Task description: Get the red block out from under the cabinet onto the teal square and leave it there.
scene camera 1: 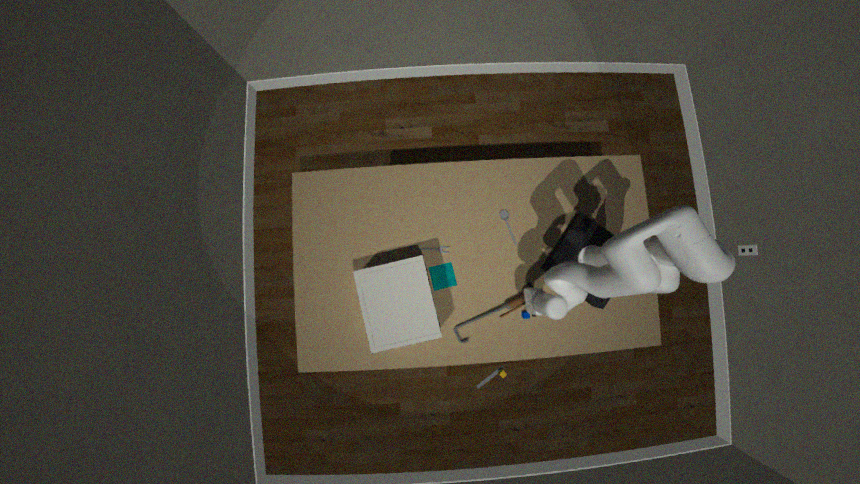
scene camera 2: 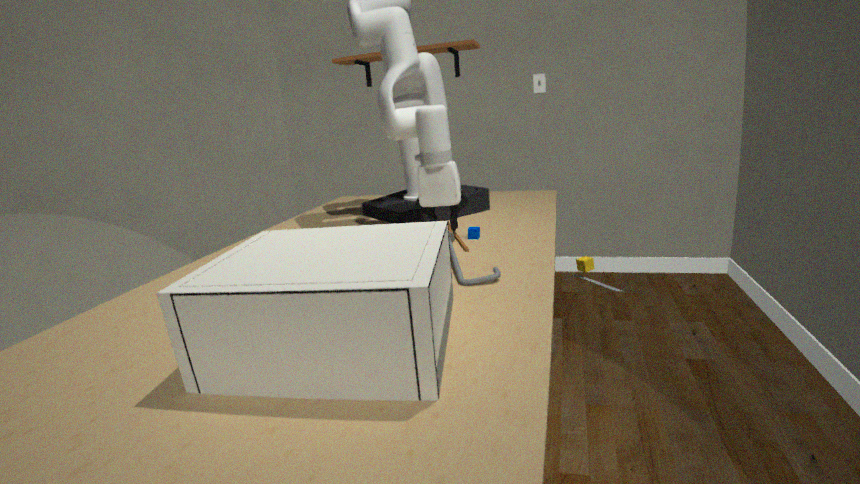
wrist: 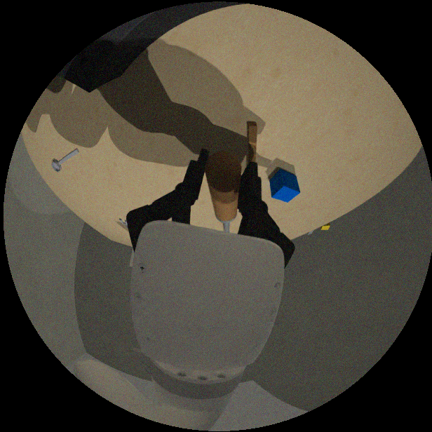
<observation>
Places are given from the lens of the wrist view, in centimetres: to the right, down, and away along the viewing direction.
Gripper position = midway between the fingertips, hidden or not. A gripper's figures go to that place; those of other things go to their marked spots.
gripper point(wrist: 225, 164): 1, -5, 13
blue block point(wrist: 283, 185): 7, -3, 14
grey hooked tool point(wrist: 222, 169): 0, -4, 10
The marked spots on the grey hooked tool and the blue block are 7 cm apart.
</observation>
